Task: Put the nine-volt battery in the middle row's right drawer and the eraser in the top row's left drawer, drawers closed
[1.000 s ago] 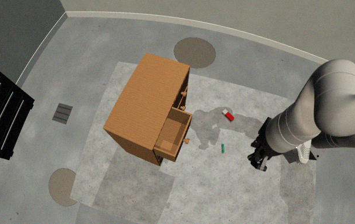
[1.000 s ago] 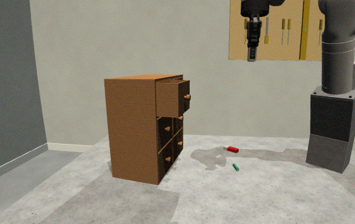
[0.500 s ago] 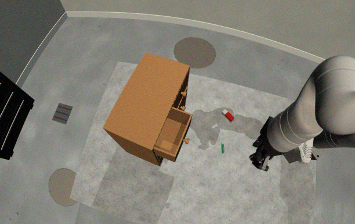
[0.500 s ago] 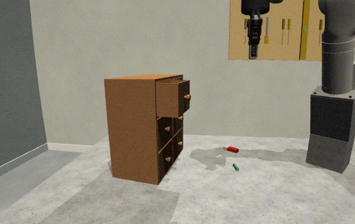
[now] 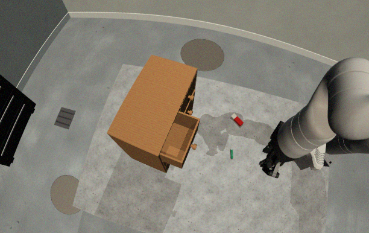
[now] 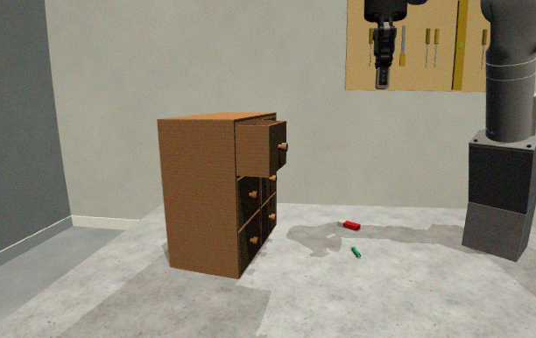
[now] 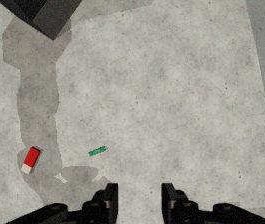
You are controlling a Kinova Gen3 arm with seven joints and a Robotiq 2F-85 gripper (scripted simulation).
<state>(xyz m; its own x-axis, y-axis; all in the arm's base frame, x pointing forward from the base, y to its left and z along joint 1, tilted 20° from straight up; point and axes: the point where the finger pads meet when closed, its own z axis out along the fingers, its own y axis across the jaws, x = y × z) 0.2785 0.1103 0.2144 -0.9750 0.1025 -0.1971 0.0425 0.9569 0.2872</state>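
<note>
Right now my hand is 40 cm above the eraser, 28 cm to the left of it and 5 cm short of it. From my hand the other things lie so: nine-volt battery (34 cm ahead, 28 cm below, 12 cm to the right); small green cylinder (41 cm below, 10 cm to the right, 2 cm ahead).
</note>
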